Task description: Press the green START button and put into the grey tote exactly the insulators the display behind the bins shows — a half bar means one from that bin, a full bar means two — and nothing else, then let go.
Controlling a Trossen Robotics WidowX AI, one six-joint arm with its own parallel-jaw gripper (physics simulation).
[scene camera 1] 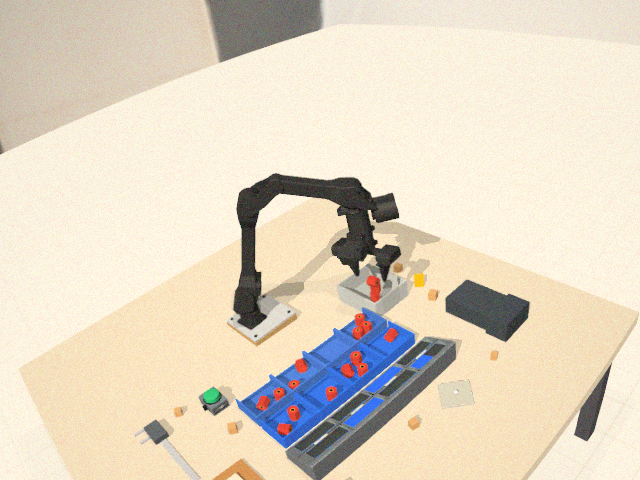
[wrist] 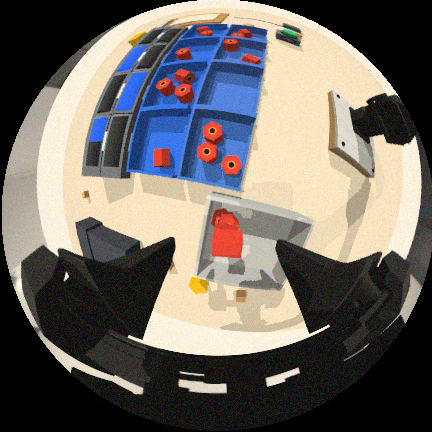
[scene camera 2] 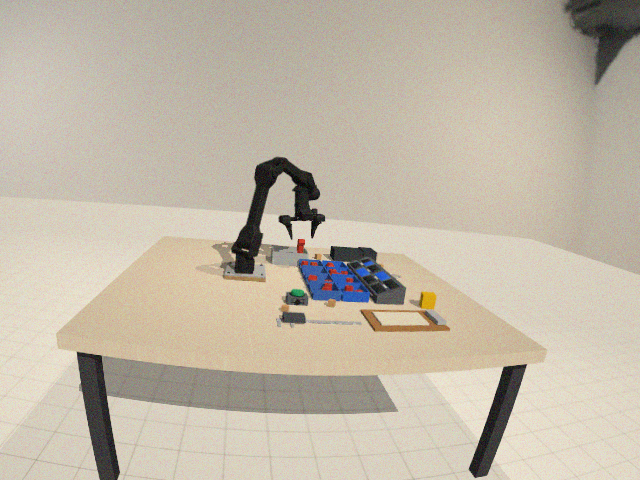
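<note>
My gripper is open and empty above the grey tote. Red insulators stand piled in the tote; the top one rises near the rim between and below the fingertips, apart from them. It partly hides the red below, so the number is unclear. The blue bins hold more insulators; one bin is empty. The display shows two long blue bars and one short one. The green START button sits beside the bins.
A dark block lies beyond the tote. A yellow cube and small wooden cubes lie near the tote. A plug-shaped thing and a brown frame lie past the bins' other end.
</note>
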